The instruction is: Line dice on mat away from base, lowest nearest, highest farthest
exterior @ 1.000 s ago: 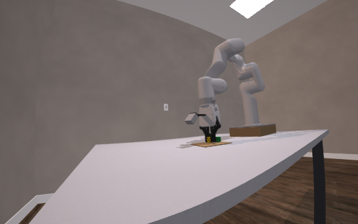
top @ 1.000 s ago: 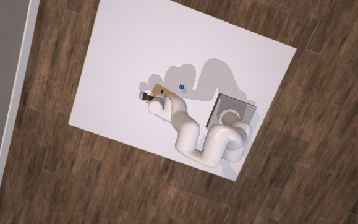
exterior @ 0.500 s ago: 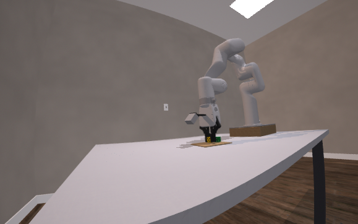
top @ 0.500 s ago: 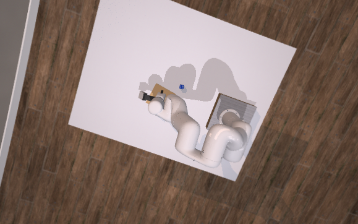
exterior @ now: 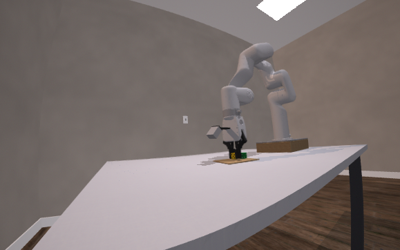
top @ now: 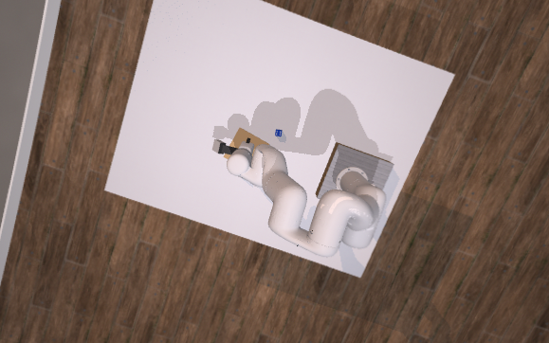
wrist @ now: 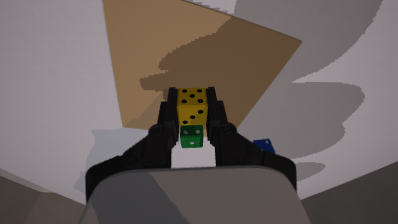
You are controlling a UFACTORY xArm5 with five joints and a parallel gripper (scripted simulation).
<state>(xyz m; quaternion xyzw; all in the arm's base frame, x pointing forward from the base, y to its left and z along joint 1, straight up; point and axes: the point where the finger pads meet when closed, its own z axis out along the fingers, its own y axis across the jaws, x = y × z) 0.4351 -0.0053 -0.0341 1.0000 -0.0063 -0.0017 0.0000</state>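
The yellow die lies 1 cm below my hand. From my hand the other things lie so: tan mat: 3 cm below; blue die: 11 cm behind, 10 cm to the right, 2 cm below; green die: 5 cm behind, 1 cm below.
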